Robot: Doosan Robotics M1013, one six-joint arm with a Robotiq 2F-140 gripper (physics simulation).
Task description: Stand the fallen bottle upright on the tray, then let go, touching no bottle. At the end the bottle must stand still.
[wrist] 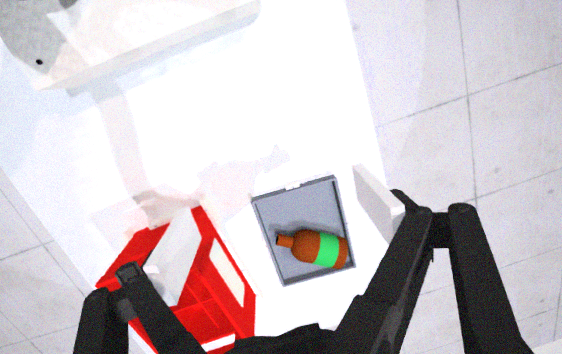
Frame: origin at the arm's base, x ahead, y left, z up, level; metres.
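Seen in the pictures: gripper, fingertip midpoint: point(273, 203).
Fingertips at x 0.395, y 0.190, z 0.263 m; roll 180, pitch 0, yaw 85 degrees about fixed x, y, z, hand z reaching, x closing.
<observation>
A point is followed by its place in that frame.
The fallen bottle point(306, 246) @(x 0.661, y 0.180, z -0.034 m), orange-brown with a green band, lies on its side in a dark grey shallow tray point(301, 207) @(x 0.604, y 0.195, z -0.101 m) in the wrist view. Its neck points left, and its base is by the tray's right wall, near the lower right corner. My gripper point(273, 203) @(x 0.395, y 0.190, z 0.263 m) is wide open with nothing between its fingers. It is above the tray, with one pale pad seen left of the tray and the other right of it. The gap in height cannot be told exactly.
A red crate point(248, 315) @(x 0.760, y 0.010, z 0.008 m) with inner compartments stands left of the tray, partly covered by my left finger. A pale raised-edged board point(150, 47) @(x 0.203, y 0.051, z -0.048 m) is at the upper left, with a grey object point(30, 35) @(x 0.133, y -0.099, z -0.006 m) over it. The white table's right edge runs beside the tiled floor point(515, 130).
</observation>
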